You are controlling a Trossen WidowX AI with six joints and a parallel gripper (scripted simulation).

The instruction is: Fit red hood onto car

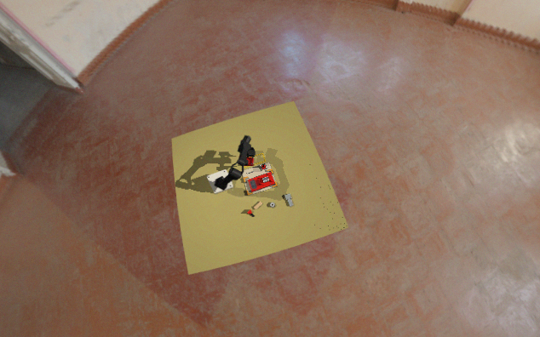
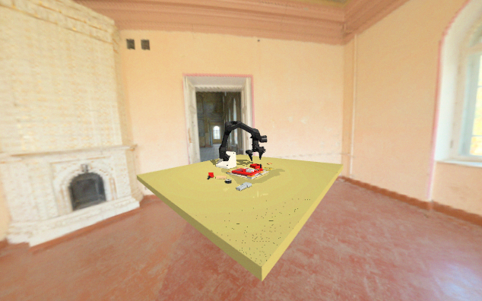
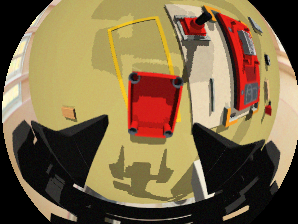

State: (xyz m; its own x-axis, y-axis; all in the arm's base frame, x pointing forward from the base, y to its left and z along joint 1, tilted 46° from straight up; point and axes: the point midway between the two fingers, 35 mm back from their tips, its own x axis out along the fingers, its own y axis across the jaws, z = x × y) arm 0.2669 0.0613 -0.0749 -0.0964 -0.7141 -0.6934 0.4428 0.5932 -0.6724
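Now: the red hood 60 mm below my gripper tip.
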